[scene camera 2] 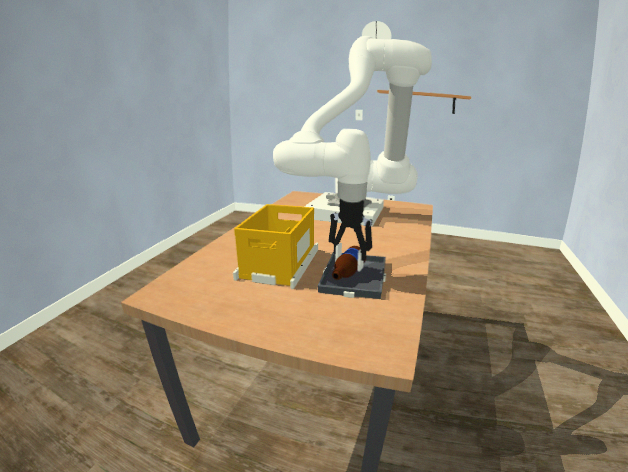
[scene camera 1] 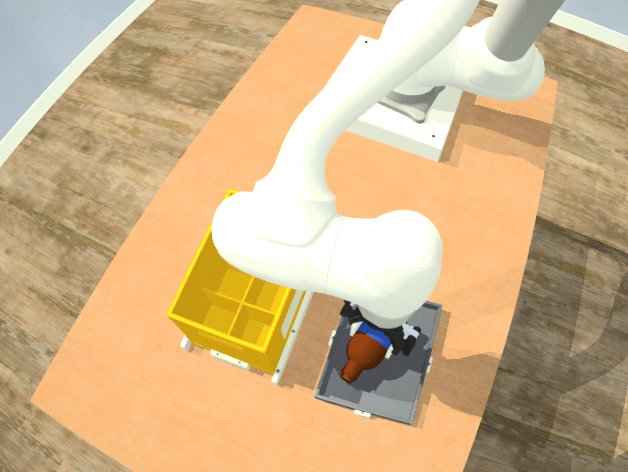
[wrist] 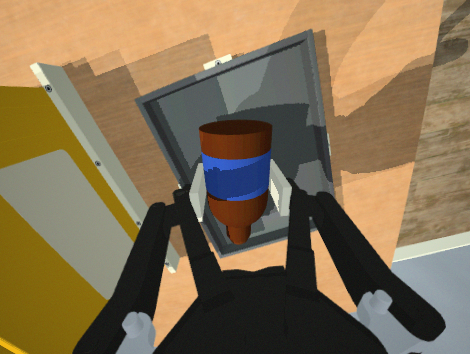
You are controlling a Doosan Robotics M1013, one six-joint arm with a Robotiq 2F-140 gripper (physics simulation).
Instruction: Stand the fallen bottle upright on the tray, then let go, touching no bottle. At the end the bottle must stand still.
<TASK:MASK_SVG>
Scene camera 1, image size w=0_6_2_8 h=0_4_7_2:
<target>my gripper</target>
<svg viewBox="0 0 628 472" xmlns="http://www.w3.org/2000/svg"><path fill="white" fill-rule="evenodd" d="M343 299L345 304L339 314L342 317L347 316L349 318L348 323L352 326L351 336L354 335L362 321L364 321L372 329L381 331L384 335L388 336L391 346L385 356L387 359L389 359L391 354L397 355L400 351L405 356L410 354L415 346L416 338L421 332L420 327L408 326L406 322L396 328L380 328L365 319L358 306L353 310L352 306L355 303Z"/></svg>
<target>brown bottle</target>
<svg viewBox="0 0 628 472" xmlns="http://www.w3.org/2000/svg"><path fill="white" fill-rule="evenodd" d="M364 321L348 342L346 349L348 362L341 370L342 374L340 377L349 384L356 381L363 370L377 367L391 346L388 336L384 335L381 331L372 329Z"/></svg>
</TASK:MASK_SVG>
